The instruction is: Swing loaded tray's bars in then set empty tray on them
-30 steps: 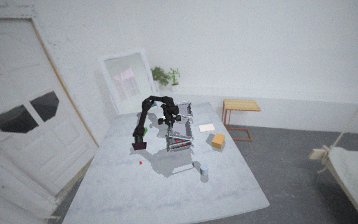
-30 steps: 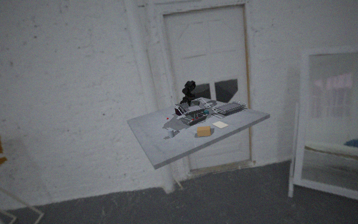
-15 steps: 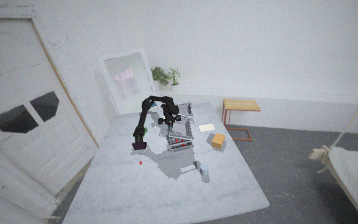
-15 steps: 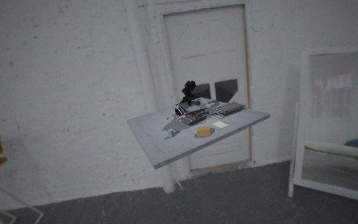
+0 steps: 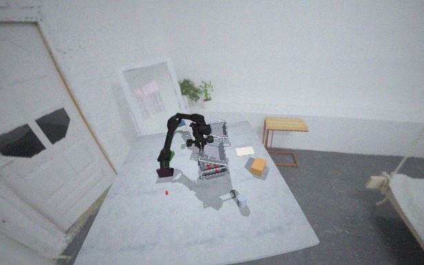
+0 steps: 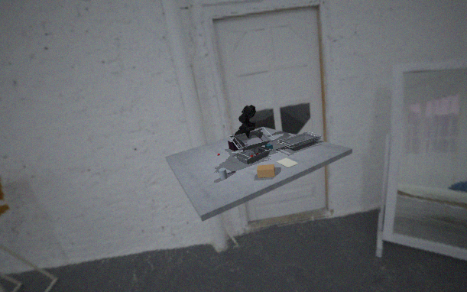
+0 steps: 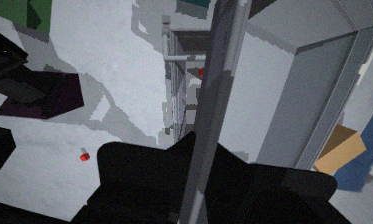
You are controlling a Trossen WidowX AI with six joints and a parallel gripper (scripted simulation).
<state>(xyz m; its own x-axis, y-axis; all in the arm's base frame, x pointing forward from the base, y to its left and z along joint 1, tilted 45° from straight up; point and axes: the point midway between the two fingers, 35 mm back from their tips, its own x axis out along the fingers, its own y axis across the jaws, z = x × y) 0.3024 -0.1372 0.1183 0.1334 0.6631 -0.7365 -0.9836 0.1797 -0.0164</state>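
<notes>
My gripper tip is now 80 mm short of the grey tray, 10 mm to the left of it and 10 mm below it. The rest, counted from my gripper tip: green block: 310 mm behind, 200 mm to the left, 160 mm below; red block: 300 mm behind, 180 mm to the right, 170 mm below; teal block: 210 mm to the left, 150 mm below.
</notes>
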